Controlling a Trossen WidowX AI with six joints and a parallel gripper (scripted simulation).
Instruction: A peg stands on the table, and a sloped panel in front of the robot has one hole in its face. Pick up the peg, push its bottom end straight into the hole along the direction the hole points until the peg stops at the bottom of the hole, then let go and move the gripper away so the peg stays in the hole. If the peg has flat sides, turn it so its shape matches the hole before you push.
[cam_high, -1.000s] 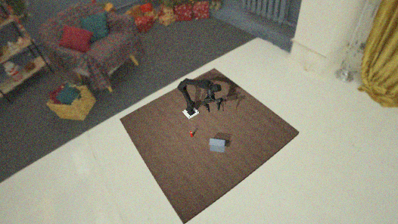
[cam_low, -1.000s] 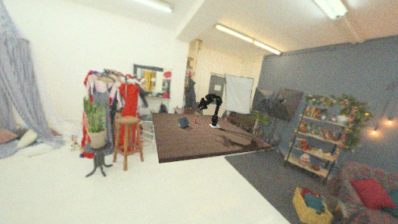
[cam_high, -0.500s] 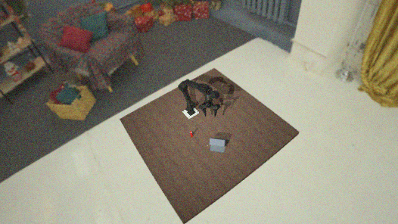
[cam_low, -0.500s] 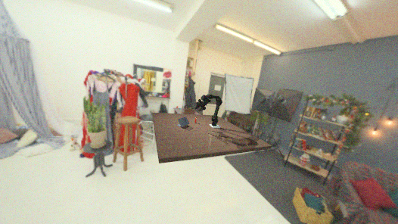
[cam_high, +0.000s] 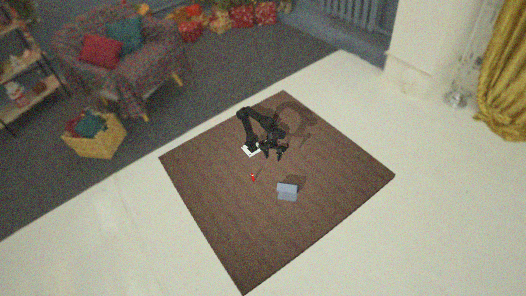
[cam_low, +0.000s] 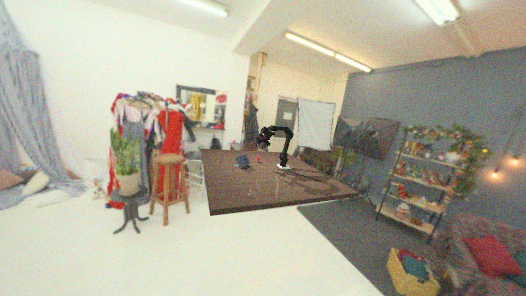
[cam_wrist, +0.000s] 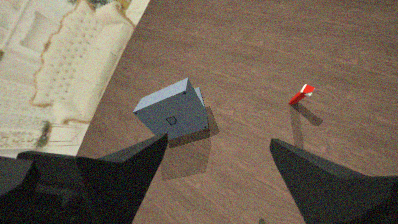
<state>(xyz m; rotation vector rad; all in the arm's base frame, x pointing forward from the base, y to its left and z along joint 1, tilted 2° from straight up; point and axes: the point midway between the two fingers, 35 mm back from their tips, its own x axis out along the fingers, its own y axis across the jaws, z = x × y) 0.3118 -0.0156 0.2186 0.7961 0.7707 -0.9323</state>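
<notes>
Now: the red peg 80 mm behind my gripper tip, 130 mm to the right of it and 150 mm below it. The rest, counted from my gripper tip: grey sloped panel 150 mm ahead, 150 mm below.
</notes>
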